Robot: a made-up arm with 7 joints.
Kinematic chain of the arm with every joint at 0, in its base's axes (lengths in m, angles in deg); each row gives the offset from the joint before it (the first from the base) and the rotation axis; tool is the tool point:
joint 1: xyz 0 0 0.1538 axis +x
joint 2: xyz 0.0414 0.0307 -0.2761 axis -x
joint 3: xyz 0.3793 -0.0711 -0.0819 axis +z
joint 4: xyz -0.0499 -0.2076 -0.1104 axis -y
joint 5: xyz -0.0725 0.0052 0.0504 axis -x
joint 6: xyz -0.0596 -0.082 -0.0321 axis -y
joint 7: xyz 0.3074 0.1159 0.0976 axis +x
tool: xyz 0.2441 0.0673 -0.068
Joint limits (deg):
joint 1: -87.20..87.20
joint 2: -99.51..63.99
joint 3: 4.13..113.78
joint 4: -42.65..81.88
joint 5: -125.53..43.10
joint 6: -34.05..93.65
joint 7: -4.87..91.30
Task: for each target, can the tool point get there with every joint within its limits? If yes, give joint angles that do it. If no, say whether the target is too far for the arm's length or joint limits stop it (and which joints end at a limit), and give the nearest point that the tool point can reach.
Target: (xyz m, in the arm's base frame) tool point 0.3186 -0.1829 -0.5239
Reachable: yes | joints 12.41 -54.71 99.11 42.85 29.44 73.53 40.44
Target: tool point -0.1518 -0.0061 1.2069
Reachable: no: joint limits stop it (at a limit: joint 1, joint 3, joint 4, joint 6, joint 7) | nearest point 0.0135 -0.0700 0.9453 | short by 0.316 m
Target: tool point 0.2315 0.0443 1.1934
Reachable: no: joint limits stop it (at a limit: joint 1, joint 4, joint 6, joint 7) | nearest point 0.2638 -0.0060 1.0221 | short by 0.181 m
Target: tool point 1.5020 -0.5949 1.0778
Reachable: no: too far | nearest point 1.0813 -0.4830 0.7398 | short by 0.551 m
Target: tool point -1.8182 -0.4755 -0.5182
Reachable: no: too far | nearest point -0.2701 -0.3908 -0.3984 | short by 1.555 m
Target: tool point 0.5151 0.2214 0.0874
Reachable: yes | joints 27.09 46.02 46.96 65.20 -35.43 -19.22 24.87
